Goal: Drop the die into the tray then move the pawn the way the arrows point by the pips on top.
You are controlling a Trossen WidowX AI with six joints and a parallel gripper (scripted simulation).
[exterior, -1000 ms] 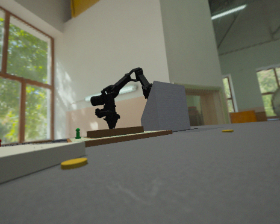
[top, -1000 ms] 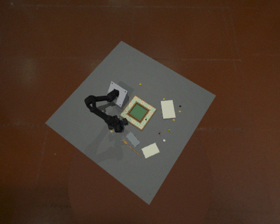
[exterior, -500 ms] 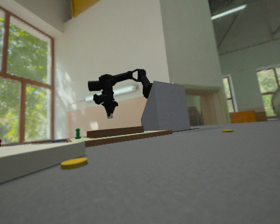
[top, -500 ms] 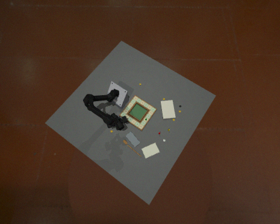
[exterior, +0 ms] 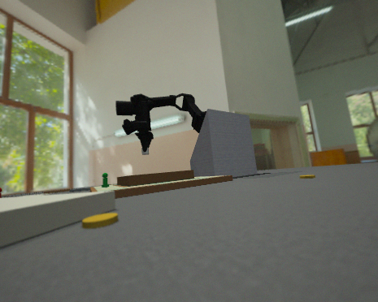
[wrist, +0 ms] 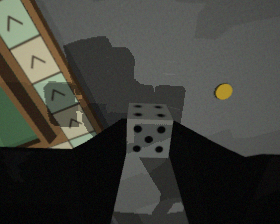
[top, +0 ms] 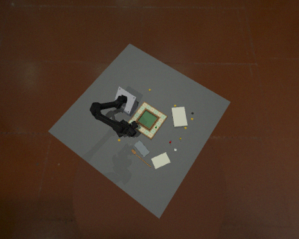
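Now: the green pawn 19 cm ahead of my gripper tip, 18 cm to the left of it and 10 cm below it. From my gripper tip the other things lie so: green dice tray 22 cm to the left, 12 cm below, 8 cm ahead; then white die right at my gripper tip; then grey block 16 cm ahead, 12 cm below, 6 cm to the right.
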